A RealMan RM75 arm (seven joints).
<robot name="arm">
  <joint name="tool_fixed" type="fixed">
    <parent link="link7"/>
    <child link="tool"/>
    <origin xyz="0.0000 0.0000 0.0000"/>
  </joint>
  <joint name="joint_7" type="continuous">
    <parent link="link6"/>
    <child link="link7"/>
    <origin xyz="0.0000 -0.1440 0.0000" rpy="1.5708 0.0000 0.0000"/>
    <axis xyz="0 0 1"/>
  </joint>
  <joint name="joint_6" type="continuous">
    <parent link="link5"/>
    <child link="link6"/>
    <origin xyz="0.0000 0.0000 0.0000" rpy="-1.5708 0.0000 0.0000"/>
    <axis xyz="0 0 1"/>
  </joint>
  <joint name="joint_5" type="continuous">
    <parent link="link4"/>
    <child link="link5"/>
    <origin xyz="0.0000 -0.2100 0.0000" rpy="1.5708 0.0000 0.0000"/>
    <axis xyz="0 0 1"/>
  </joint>
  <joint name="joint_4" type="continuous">
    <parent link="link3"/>
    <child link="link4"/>
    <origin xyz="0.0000 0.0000 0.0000" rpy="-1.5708 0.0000 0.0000"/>
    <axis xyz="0 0 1"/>
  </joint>
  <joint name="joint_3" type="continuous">
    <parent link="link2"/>
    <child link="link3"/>
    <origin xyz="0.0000 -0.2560 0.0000" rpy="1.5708 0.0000 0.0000"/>
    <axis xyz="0 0 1"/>
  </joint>
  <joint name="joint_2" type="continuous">
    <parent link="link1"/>
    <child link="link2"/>
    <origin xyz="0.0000 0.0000 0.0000" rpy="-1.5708 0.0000 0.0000"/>
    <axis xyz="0 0 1"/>
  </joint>
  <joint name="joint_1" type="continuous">
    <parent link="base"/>
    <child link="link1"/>
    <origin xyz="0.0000 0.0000 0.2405"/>
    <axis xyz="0 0 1"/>
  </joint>
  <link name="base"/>
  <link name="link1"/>
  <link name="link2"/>
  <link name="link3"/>
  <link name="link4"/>
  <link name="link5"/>
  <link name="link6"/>
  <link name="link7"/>
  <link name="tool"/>
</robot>
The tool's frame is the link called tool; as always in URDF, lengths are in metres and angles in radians. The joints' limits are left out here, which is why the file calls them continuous.
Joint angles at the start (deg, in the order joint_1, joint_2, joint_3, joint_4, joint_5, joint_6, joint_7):
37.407, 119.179, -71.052, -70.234, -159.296, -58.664, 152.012
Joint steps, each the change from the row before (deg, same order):
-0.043, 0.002, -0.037, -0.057, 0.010, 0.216, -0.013
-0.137, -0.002, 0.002, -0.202, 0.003, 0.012, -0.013
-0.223, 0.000, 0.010, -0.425, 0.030, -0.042, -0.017
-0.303, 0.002, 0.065, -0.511, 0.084, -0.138, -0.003
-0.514, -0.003, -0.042, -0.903, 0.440, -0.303, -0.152
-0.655, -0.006, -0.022, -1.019, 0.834, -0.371, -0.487
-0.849, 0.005, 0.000, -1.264, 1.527, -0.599, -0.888
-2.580, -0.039, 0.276, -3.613, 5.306, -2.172, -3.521
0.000, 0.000, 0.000, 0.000, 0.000, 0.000, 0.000
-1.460, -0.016, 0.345, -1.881, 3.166, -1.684, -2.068
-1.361, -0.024, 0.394, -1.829, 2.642, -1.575, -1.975
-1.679, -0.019, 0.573, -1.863, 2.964, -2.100, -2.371
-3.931, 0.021, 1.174, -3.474, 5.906, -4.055, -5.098
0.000, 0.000, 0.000, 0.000, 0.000, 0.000, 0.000
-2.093, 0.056, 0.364, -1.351, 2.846, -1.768, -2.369
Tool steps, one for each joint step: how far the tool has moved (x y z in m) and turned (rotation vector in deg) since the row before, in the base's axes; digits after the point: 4 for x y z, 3 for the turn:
-0.0003, 0.0003, 0.0003, 0.174, 0.005, 0.156
0.0002, -0.0003, 0.0006, 0.121, -0.001, 0.044
-0.0001, -0.0004, 0.0012, 0.200, 0.027, 0.113
0.0002, -0.0008, 0.0015, 0.203, 0.111, 0.019
-0.0005, -0.0016, 0.0016, 0.094, 0.284, 0.227
-0.0006, -0.0022, 0.0015, -0.082, 0.434, 0.403
-0.0012, -0.0033, 0.0011, -0.402, 0.820, 0.646
-0.0036, -0.0110, 0.0032, -1.785, 2.538, 2.383
0.0000, 0.0000, 0.0000, 0.000, 0.000, 0.000
-0.0014, -0.0073, 0.0014, -1.374, 1.533, 1.227
-0.0012, -0.0068, 0.0024, -1.094, 1.081, 1.305
0.0006, -0.0089, 0.0023, -1.528, 1.108, 1.272
0.0044, -0.0201, 0.0045, -2.900, 1.975, 2.681
0.0000, 0.0000, 0.0000, 0.000, 0.000, 0.000
0.0032, -0.0105, 0.0008, -1.431, 1.019, 1.180

